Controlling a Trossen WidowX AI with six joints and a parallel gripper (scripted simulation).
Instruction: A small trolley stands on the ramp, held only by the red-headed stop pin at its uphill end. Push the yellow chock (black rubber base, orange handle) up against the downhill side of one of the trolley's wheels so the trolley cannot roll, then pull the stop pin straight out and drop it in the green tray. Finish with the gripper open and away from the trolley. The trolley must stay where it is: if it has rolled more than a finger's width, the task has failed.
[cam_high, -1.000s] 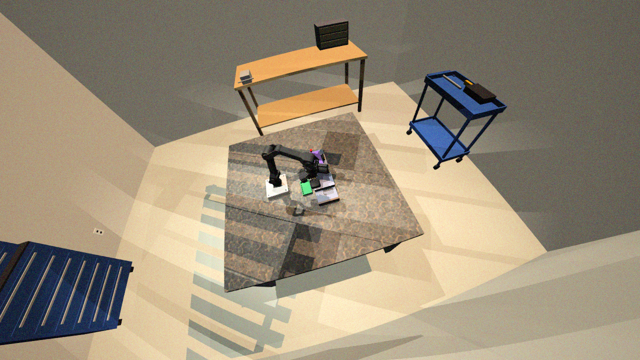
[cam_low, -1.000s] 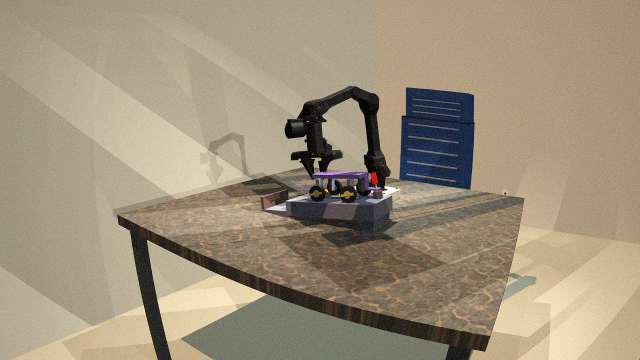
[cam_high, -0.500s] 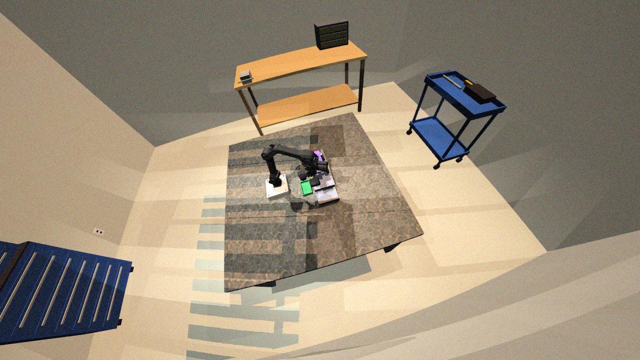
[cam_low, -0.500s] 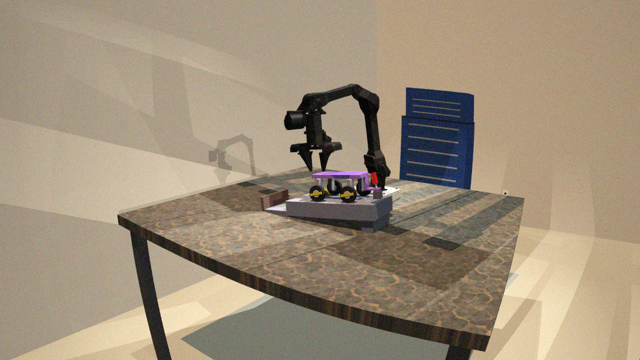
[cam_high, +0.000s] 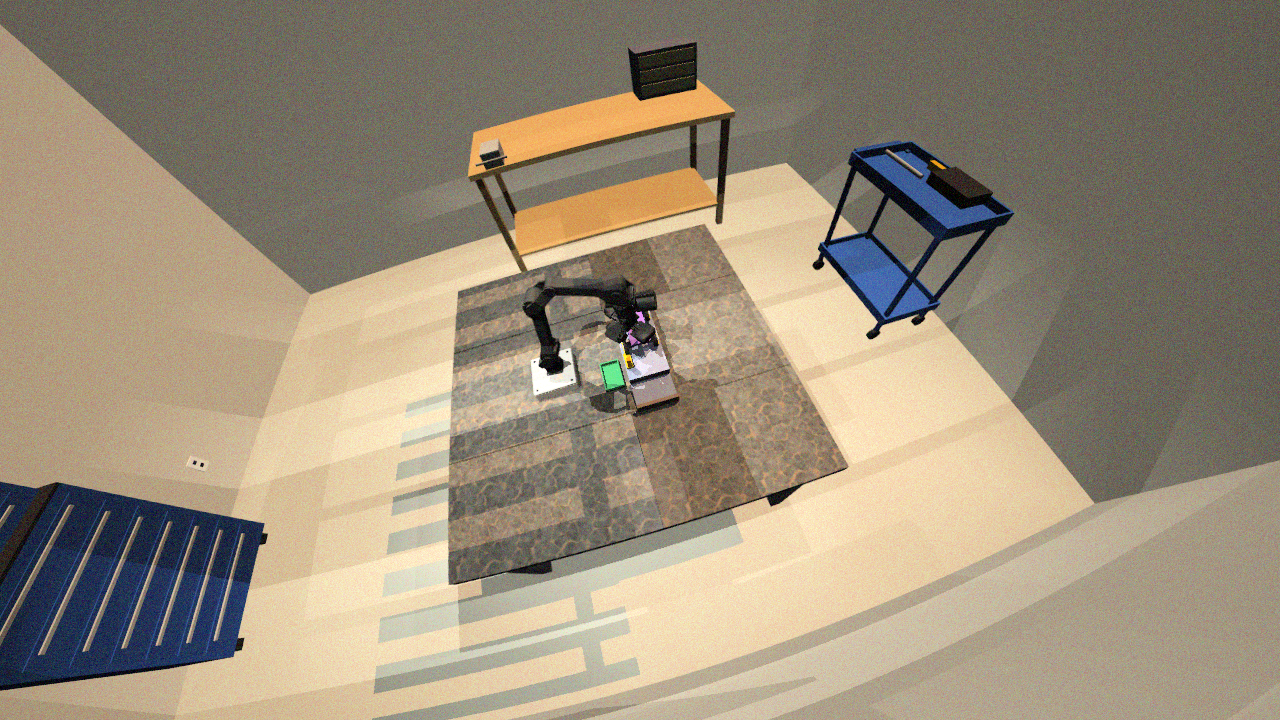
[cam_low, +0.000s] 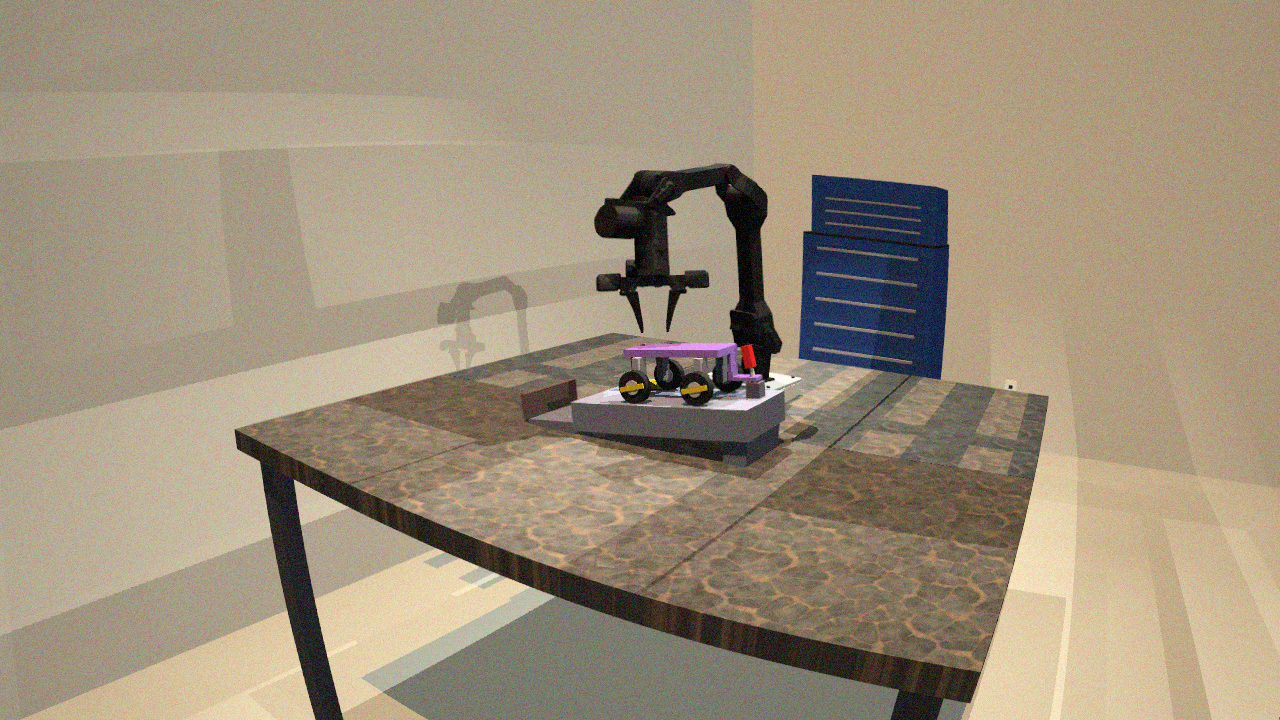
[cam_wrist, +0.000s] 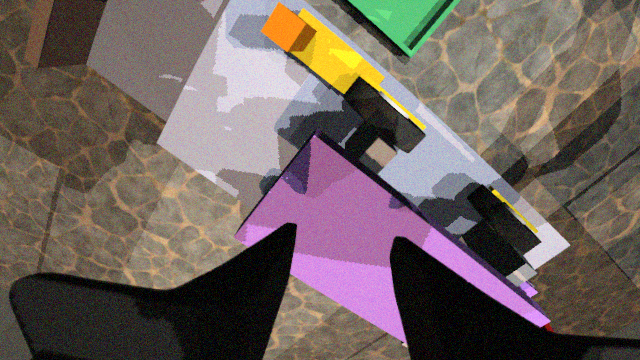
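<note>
Now: gripper tip 3 cm past the red-headed stop pin, 18 cm to the right of it and 4 cm above it. From my gripper tip the other things lie so: yellow chock 4 cm behind, 4 cm to the right, 9 cm below; then grey ramp 1 cm ahead, 6 cm to the left, 12 cm below; then trolley 1 cm ahead, 6 cm to the left, 6 cm below.
</note>
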